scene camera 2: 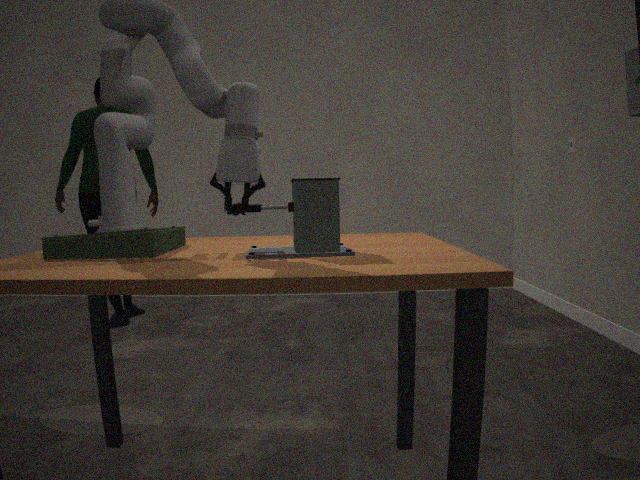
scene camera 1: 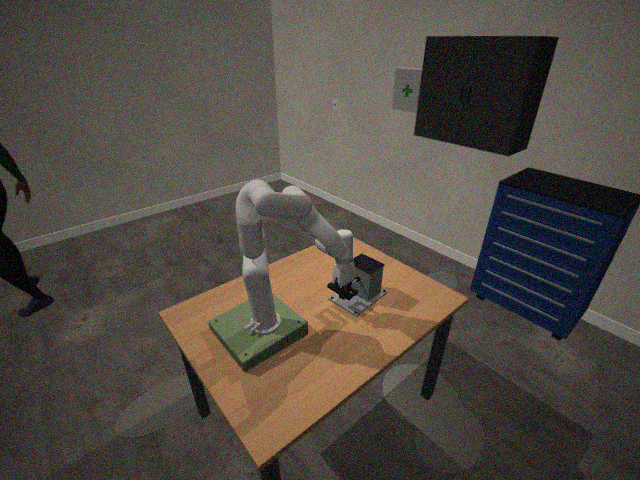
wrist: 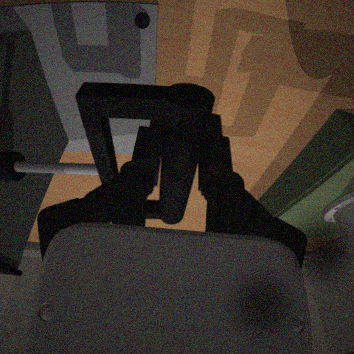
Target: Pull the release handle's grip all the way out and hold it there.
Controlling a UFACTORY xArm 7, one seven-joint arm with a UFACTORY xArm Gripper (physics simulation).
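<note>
The release handle is a black frame with a thick round grip [wrist: 177, 192] [scene camera 2: 251, 208]. A thin metal rod [wrist: 57, 168] [scene camera 2: 275, 207] joins it to the grey box [scene camera 2: 316, 217] [scene camera 1: 373, 281] [wrist: 25, 110]; a stretch of rod shows outside the box's black collar. My gripper [wrist: 183, 126] [scene camera 2: 236, 208] points down with a finger on each side of the grip, shut on it. In the wrist view the grip runs between the two fingers. In the first scene view the gripper [scene camera 1: 343, 290] is small and dark beside the box, and its hold is hard to see.
The box stands on a metal base plate [scene camera 2: 268, 253] [wrist: 150, 55] bolted to the wooden table [scene camera 1: 310, 361] [scene camera 2: 206, 271]. The arm's green base block [scene camera 1: 242, 330] [scene camera 2: 113, 245] is on the same table. A person [scene camera 2: 77, 134] stands behind the arm. A blue drawer cabinet [scene camera 1: 542, 258] is at the right.
</note>
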